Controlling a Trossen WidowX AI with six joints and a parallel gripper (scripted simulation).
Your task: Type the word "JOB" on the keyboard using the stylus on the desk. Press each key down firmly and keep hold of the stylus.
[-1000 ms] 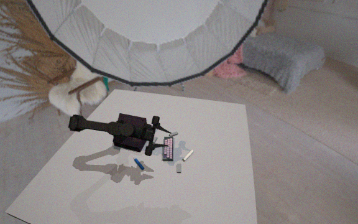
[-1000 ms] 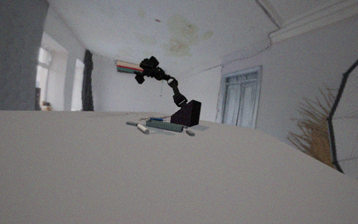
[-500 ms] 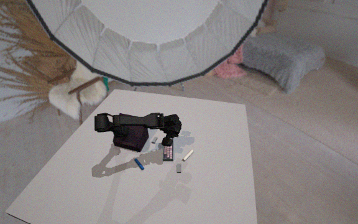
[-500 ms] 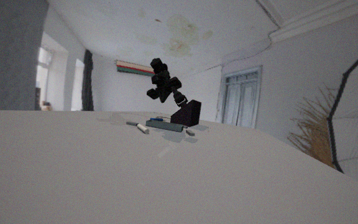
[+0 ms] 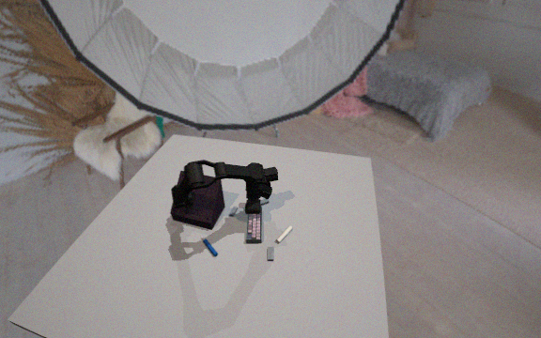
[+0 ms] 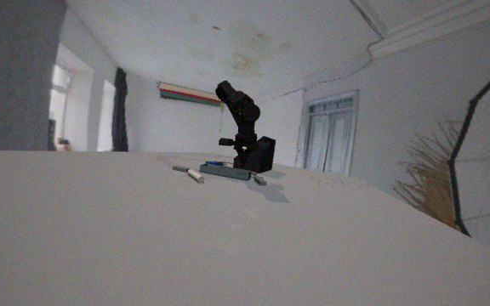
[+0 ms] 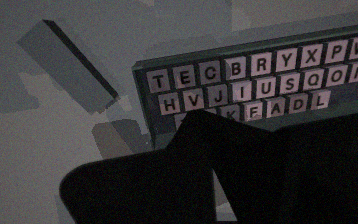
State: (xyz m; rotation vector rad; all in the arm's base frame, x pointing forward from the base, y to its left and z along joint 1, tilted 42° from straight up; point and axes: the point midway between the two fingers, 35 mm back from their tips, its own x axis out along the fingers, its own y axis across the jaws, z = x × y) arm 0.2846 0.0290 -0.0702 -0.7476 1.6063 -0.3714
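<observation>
Right now my gripper tip is 210 mm to the left of the blue stylus, 150 mm past it and 30 mm above it. The rest, counted from my gripper tip: white cylinder 160 mm ahead, 80 mm to the right, 30 mm below; then grey block 100 mm behind, 30 mm below, 10 mm to the right.
</observation>
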